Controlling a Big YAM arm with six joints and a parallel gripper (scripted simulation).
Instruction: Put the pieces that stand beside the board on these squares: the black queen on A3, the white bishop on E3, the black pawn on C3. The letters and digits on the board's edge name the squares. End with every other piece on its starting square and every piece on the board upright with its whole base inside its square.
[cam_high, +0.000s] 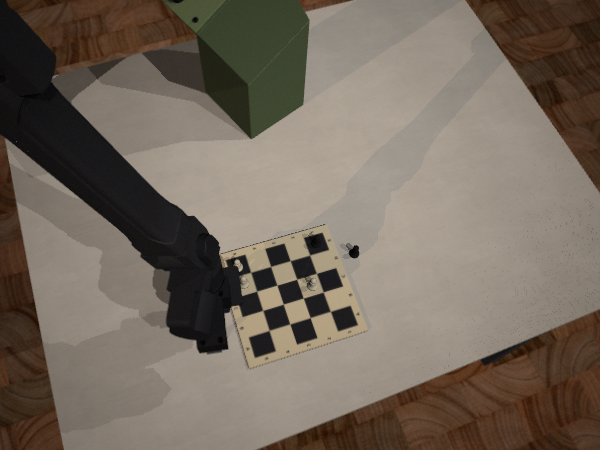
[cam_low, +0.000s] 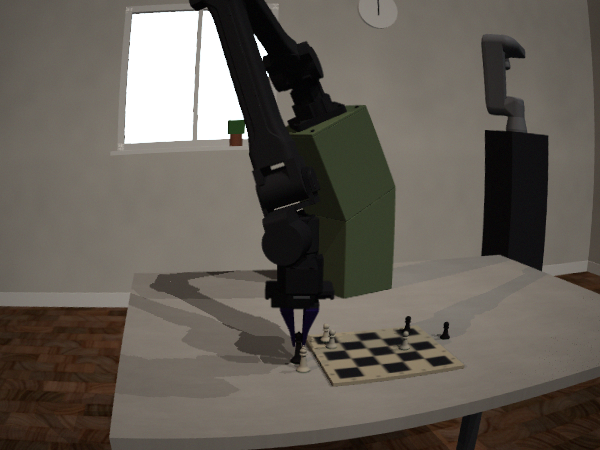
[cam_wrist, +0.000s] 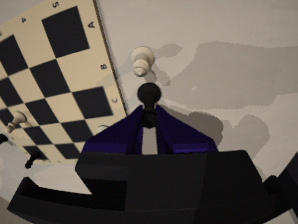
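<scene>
My gripper is now 4 cm short of the white bishop and 1 cm above it. The rest, counted from my hand: black queen: 1 cm below; chessboard: 14 cm to the left, 3 cm below, 1 cm ahead.
</scene>
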